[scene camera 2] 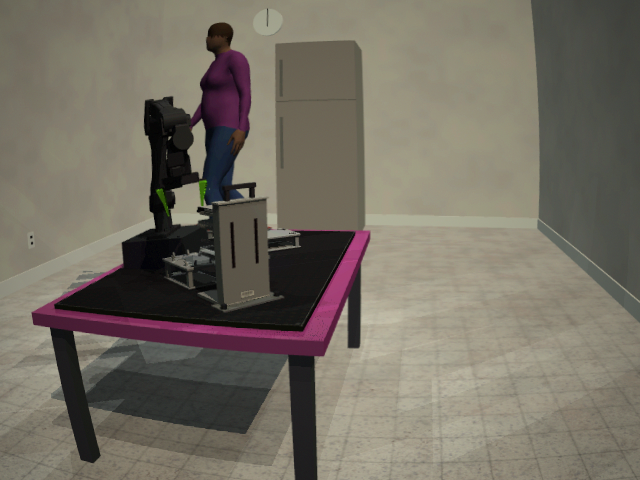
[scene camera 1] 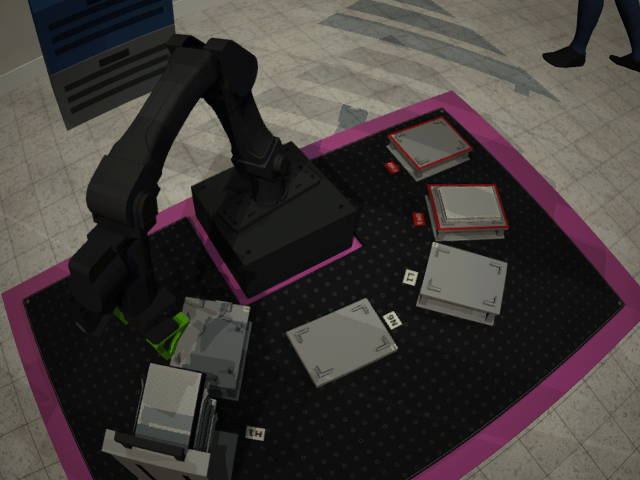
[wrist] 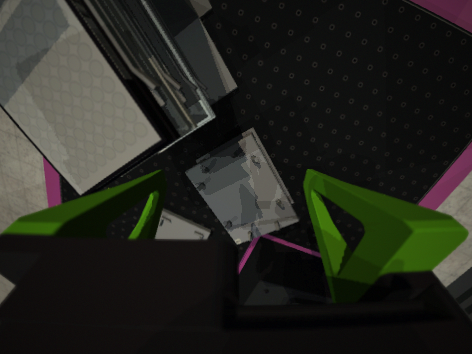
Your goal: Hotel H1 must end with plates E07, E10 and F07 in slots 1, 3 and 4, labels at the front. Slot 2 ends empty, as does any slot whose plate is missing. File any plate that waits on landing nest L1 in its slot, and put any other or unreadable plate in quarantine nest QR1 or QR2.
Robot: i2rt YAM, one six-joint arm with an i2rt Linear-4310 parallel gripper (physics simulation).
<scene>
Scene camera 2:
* my gripper: 185, 213
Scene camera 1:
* grey nest N6: 337, 344
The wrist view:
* my gripper: 235, 177
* grey nest N6: 171, 226
</scene>
